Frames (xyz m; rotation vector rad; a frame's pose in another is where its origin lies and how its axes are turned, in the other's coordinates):
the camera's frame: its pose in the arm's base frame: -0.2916 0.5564 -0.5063 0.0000 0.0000 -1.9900
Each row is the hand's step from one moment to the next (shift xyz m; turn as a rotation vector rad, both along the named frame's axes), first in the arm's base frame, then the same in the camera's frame.
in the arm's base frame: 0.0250 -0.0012 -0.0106 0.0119 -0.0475 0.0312
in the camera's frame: -0.0091 0.0233 -0.0106 0.0385 0.0302 0.0312
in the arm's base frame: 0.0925 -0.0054 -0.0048 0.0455 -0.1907 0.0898
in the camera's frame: -0.0327 0.0867 -0.0048 0.1557 0.1192 0.0898
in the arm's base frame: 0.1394 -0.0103 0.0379 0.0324 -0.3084 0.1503
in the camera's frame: -0.0473 0.1315 0.0379 0.2685 0.1551 0.1503
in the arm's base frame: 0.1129 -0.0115 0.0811 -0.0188 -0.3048 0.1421
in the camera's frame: -0.0354 0.1078 0.0811 0.2861 0.1069 0.1421
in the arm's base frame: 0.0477 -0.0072 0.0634 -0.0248 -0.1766 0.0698
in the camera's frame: -0.0128 0.0465 0.0634 0.1714 0.0492 0.0698
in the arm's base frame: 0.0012 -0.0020 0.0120 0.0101 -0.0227 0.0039
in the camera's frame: 0.0013 0.0019 0.0120 0.0166 0.0185 0.0039
